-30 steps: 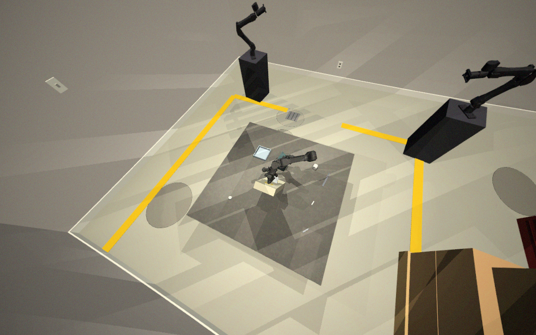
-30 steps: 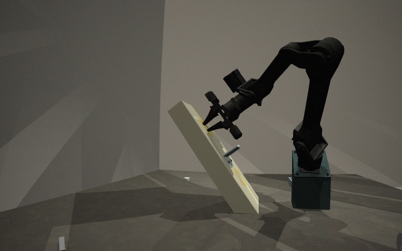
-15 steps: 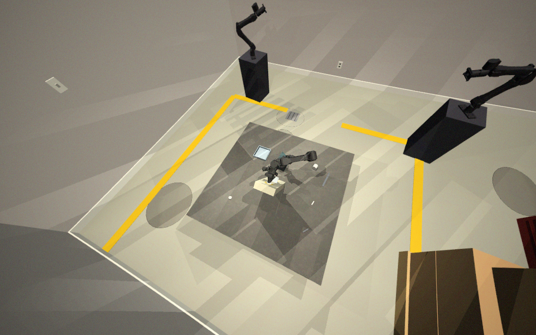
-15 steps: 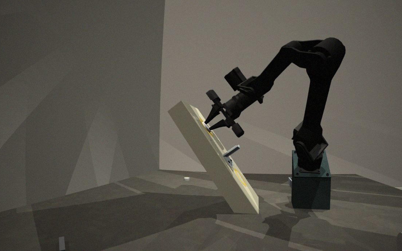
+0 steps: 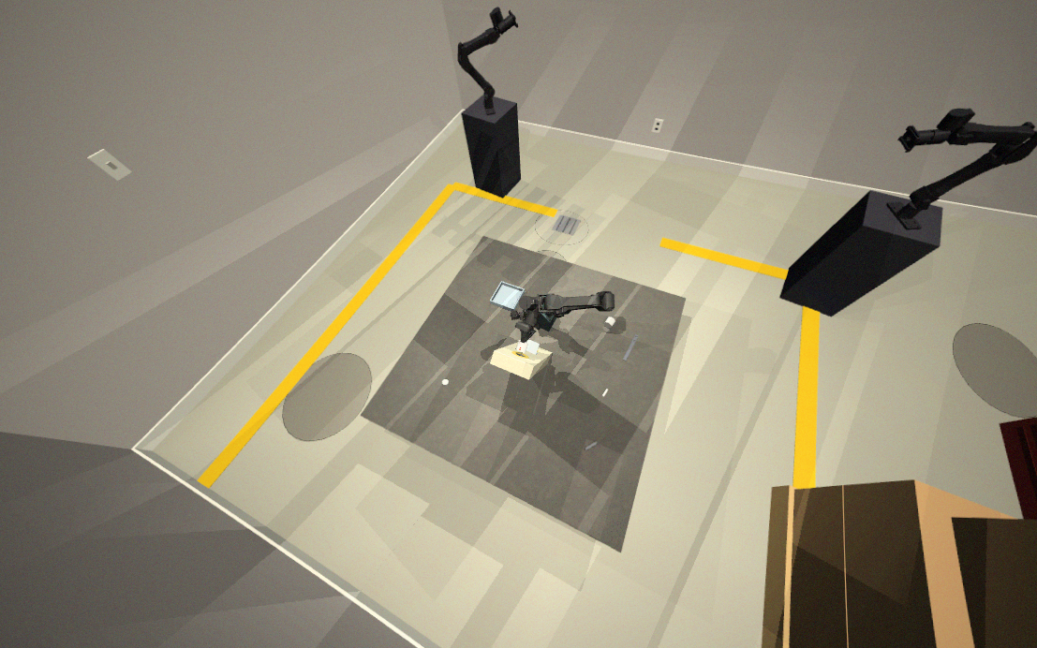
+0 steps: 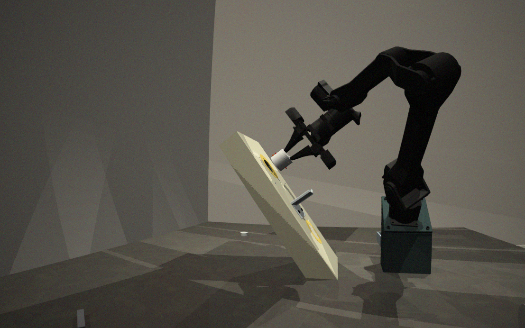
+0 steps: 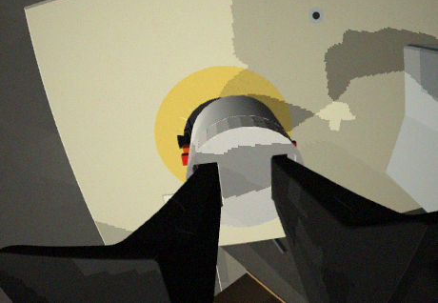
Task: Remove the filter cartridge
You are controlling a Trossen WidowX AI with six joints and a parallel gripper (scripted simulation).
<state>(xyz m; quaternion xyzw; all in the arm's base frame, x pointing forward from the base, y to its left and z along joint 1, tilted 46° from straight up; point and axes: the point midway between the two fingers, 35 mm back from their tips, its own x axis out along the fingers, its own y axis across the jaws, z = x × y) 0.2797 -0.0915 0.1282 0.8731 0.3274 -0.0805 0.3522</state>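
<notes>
Right now my gripper tip is 110 mm above the cream service panel, 10 mm to the right of it and 10 mm short of it. Round my gripper tip: tray 330 mm behind, 320 mm to the right, 270 mm below; then round filter cartridge 10 mm below, 10 mm ahead.
</notes>
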